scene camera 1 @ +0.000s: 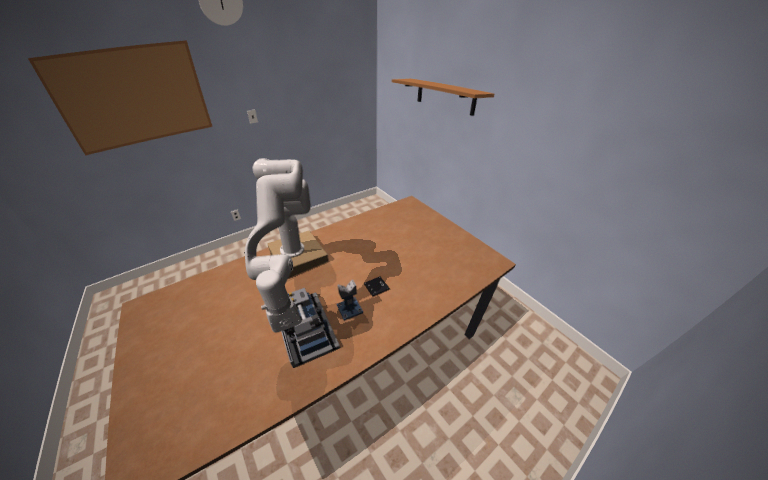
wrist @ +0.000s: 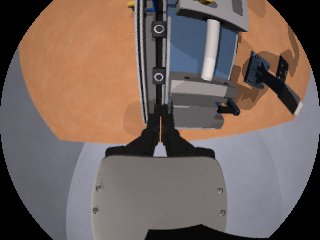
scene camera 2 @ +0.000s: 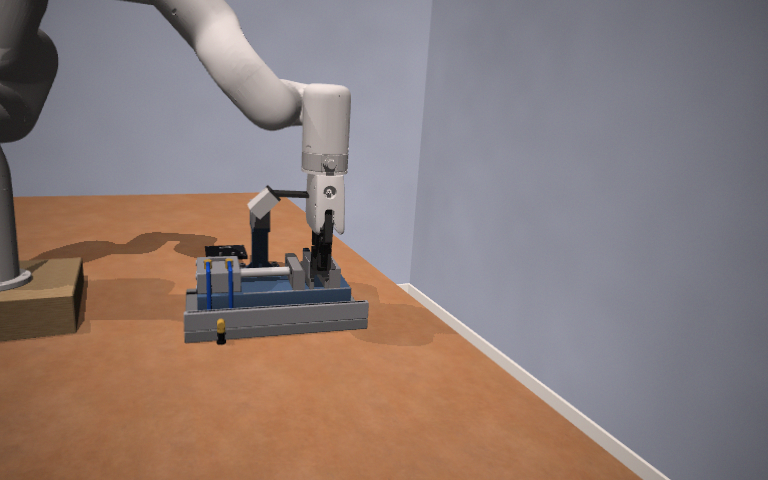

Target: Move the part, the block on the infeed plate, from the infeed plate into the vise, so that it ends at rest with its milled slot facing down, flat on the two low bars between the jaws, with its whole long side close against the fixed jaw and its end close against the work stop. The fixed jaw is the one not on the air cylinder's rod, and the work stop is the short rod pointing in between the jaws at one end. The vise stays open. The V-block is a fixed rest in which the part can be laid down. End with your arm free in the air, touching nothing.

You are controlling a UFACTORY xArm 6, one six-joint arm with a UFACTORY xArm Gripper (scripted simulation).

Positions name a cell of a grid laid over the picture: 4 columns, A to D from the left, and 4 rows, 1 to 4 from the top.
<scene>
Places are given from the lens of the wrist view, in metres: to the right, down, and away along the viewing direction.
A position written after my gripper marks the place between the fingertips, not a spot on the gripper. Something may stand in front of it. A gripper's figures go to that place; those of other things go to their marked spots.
my gripper (wrist: C2): 0.00, -0.01, 0.14
part (wrist: C2): 0.04, -0.01, 0.12
moving jaw (wrist: C2): 0.02, -0.04, 0.12
white cylinder rod (wrist: C1): 0.06, -0.11, 0.07
</scene>
